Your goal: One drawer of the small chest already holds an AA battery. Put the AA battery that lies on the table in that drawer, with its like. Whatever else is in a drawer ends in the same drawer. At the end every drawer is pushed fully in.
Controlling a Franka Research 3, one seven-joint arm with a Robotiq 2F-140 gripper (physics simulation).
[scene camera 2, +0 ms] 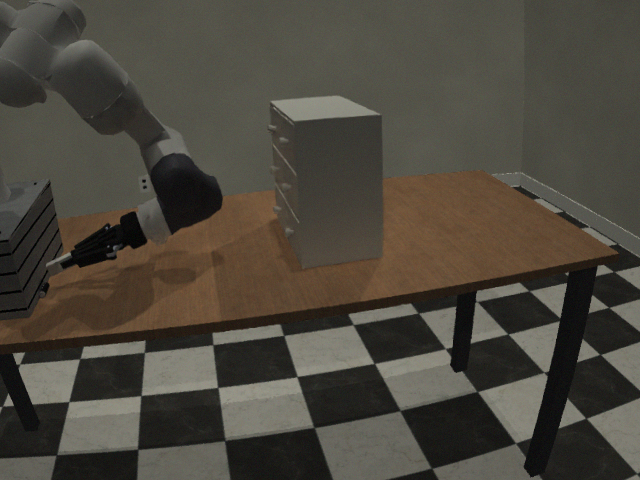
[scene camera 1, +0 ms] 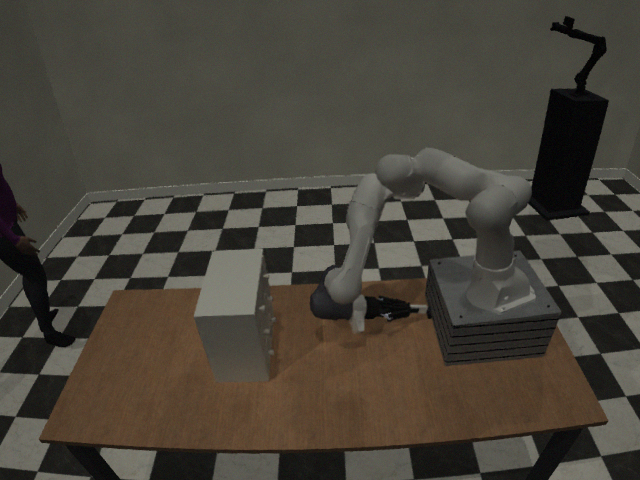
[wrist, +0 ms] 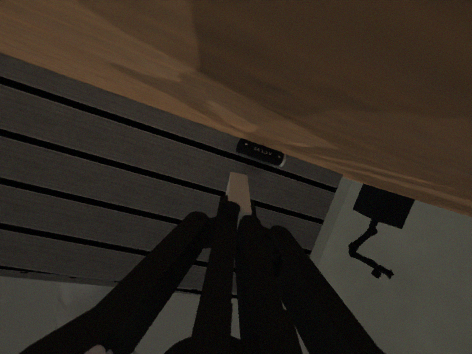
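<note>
The AA battery (scene camera 2: 44, 289) (wrist: 261, 152) is small and black with a silver end. It lies on the table (scene camera 1: 336, 408) (scene camera 2: 413, 279) (wrist: 325, 50) against the foot of the arm's base block. My gripper (scene camera 1: 423, 308) (scene camera 2: 53, 265) (wrist: 235, 186) is shut with nothing between its pale fingertips. It points at the base block, with the tips above the battery and apart from it. The small white chest (scene camera 1: 232, 341) (scene camera 2: 338, 191) stands upright across the table. Its knobbed drawer fronts face the arm and look pushed in. The contents of the drawers are hidden.
The layered grey base block (scene camera 1: 496, 341) (scene camera 2: 25, 258) (wrist: 100, 135) rises right behind the battery. A black pedestal (scene camera 1: 571, 149) with a small black arm stands on the floor beyond the table. A person (scene camera 1: 23, 279) stands at the far left in scene camera 1.
</note>
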